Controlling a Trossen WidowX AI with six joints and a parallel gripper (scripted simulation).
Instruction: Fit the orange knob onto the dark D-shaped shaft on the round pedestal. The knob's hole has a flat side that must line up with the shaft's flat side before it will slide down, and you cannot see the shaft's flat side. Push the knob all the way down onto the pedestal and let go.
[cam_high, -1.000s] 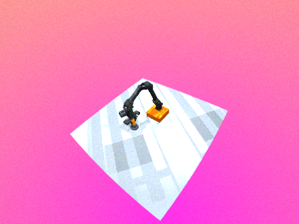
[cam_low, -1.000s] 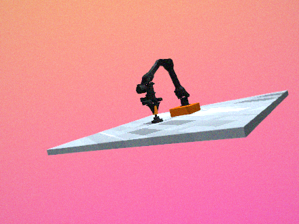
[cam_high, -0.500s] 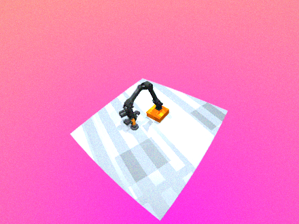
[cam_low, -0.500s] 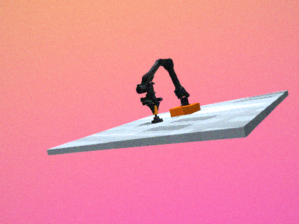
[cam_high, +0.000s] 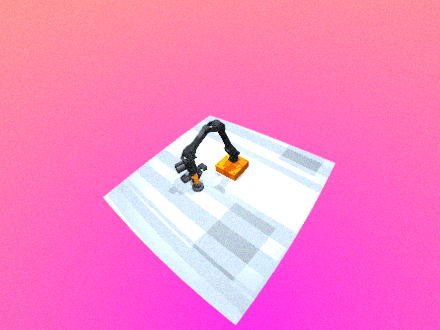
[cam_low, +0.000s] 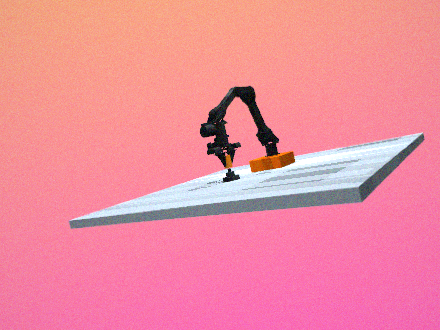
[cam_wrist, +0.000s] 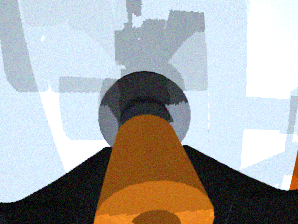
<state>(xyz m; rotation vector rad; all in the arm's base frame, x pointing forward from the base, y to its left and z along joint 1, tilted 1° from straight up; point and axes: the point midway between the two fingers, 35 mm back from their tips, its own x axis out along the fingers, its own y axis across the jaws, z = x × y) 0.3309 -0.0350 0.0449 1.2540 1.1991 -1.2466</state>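
The pedestal is 40 mm below my gripper tip. The rest, counted from my gripper tip: orange knob: 20 mm above.
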